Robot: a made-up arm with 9 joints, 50 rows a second.
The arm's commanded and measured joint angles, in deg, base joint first. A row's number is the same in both.
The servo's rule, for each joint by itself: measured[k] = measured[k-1] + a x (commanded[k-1-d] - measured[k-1]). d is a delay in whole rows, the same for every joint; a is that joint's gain. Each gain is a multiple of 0.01, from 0.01 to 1. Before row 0 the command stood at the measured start. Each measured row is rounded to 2 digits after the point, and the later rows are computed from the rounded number. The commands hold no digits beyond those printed.
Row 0, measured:
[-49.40, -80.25, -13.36, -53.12, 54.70, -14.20, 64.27, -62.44, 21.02]
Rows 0 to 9, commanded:
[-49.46, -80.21, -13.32, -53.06, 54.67, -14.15, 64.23, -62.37, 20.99]
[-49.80, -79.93, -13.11, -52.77, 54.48, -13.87, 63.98, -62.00, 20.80]
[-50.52, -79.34, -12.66, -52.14, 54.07, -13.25, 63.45, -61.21, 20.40]
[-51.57, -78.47, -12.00, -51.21, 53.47, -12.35, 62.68, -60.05, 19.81]
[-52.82, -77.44, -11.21, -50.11, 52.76, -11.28, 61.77, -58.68, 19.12]
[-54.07, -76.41, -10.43, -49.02, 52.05, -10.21, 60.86, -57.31, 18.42]
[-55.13, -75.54, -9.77, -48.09, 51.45, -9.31, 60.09, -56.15, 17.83]
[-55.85, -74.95, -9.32, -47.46, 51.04, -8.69, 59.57, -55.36, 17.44]
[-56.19, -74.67, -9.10, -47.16, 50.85, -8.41, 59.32, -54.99, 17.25]
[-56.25, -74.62, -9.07, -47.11, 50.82, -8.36, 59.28, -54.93, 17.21]
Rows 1 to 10, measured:
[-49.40, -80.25, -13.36, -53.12, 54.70, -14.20, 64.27, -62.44, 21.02]
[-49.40, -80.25, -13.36, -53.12, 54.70, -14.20, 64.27, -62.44, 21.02]
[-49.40, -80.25, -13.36, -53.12, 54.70, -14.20, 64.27, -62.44, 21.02]
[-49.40, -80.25, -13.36, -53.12, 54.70, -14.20, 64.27, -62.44, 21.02]
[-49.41, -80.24, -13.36, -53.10, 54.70, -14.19, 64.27, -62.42, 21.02]
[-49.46, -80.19, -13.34, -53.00, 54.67, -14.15, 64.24, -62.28, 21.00]
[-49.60, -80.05, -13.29, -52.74, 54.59, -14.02, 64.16, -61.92, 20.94]
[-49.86, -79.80, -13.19, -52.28, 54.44, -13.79, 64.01, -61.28, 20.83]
[-50.24, -79.42, -13.03, -51.63, 54.22, -13.44, 63.79, -60.40, 20.66]
[-50.74, -78.94, -12.82, -50.85, 53.94, -12.99, 63.50, -59.35, 20.44]
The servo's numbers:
d 4
a 0.13 0.16 0.08 0.30 0.13 0.14 0.10 0.34 0.10

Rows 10 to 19, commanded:
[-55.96, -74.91, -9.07, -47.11, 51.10, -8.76, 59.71, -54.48, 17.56]
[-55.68, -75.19, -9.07, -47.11, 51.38, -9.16, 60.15, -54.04, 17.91]
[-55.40, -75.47, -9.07, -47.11, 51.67, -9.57, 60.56, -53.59, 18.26]
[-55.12, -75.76, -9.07, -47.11, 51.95, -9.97, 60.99, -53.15, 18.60]
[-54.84, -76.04, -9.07, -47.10, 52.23, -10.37, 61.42, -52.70, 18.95]
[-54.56, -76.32, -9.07, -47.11, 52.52, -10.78, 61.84, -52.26, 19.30]
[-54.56, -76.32, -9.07, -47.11, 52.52, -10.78, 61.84, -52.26, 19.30]
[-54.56, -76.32, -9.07, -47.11, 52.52, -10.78, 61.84, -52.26, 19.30]
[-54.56, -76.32, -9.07, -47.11, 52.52, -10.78, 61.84, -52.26, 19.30]
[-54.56, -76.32, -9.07, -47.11, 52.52, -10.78, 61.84, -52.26, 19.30]
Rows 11 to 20, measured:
[-51.31, -78.40, -12.58, -50.02, 53.62, -12.47, 63.16, -58.26, 20.18]
[-51.90, -77.85, -12.32, -49.25, 53.28, -11.94, 62.80, -57.27, 19.91]
[-52.46, -77.34, -12.06, -48.62, 52.96, -11.45, 62.45, -56.49, 19.64]
[-52.95, -76.90, -11.82, -48.17, 52.68, -11.02, 62.13, -55.96, 19.40]
[-53.34, -76.58, -11.60, -47.85, 52.47, -10.70, 61.89, -55.46, 19.22]
[-53.64, -76.36, -11.40, -47.63, 52.33, -10.48, 61.72, -54.98, 19.09]
[-53.87, -76.22, -11.21, -47.47, 52.24, -10.35, 61.60, -54.51, 19.01]
[-54.03, -76.15, -11.04, -47.36, 52.20, -10.30, 61.54, -54.05, 18.97]
[-54.14, -76.13, -10.88, -47.28, 52.20, -10.31, 61.53, -53.59, 18.97]
[-54.19, -76.16, -10.74, -47.23, 52.24, -10.38, 61.56, -53.14, 19.00]

